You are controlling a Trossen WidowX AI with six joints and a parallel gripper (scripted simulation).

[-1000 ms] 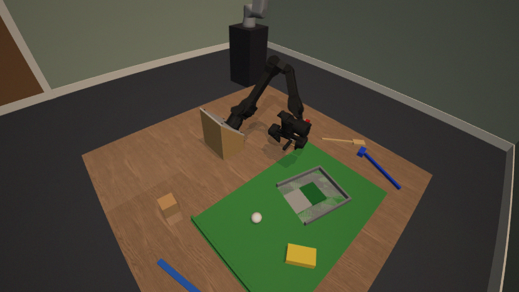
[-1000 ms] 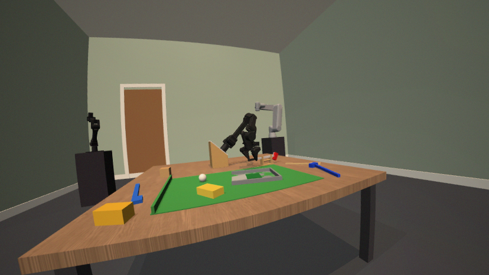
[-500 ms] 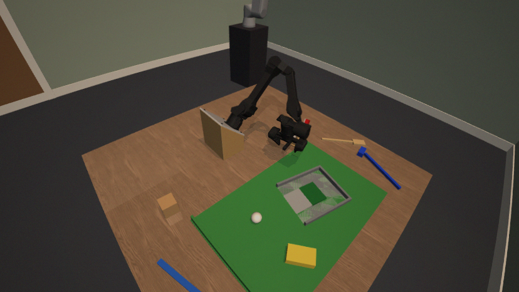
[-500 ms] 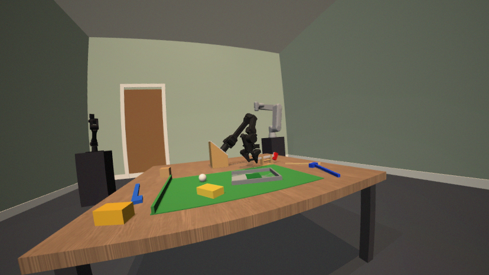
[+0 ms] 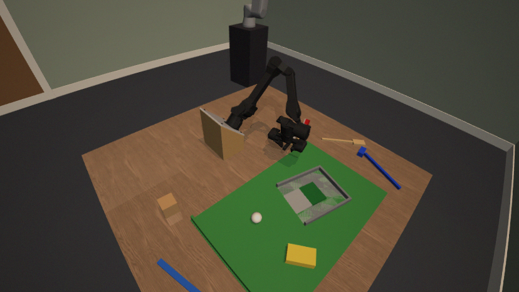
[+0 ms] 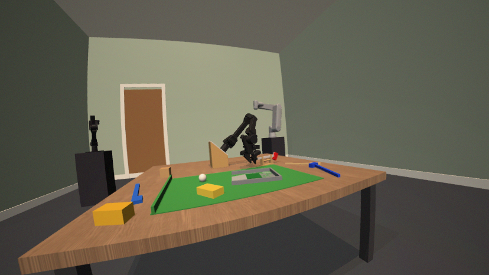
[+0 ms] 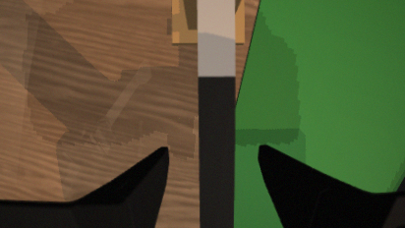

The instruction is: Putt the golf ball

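Now: the red putter 11 cm to the left of my gripper tip, 3 cm above it and 2 cm behind it. Also, from my gripper tip: green mat (24 cm to the right, 22 cm ahead, 3 cm below); then wooden tool (32 cm to the left, 22 cm ahead, 3 cm below); then wooden stand (13 cm to the left, 1 cm behind).
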